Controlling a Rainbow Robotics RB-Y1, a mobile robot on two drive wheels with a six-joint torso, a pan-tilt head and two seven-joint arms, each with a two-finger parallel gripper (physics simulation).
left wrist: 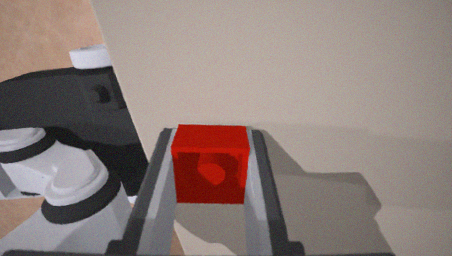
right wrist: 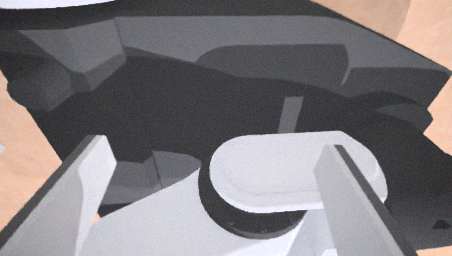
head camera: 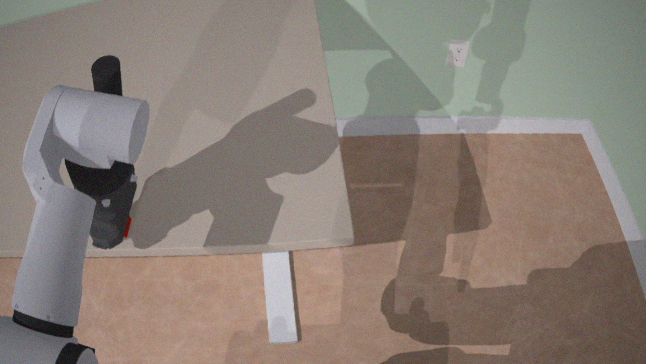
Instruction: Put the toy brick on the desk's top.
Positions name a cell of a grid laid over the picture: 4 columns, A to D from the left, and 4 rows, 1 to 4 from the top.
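Note:
There is a red toy brick here (left wrist: B3), though in the right wrist view the brick is out of frame. As for my grippers, my left gripper (head camera: A3) appears in the left wrist view too (left wrist: B3), and my right gripper (right wrist: B3) is there as well.

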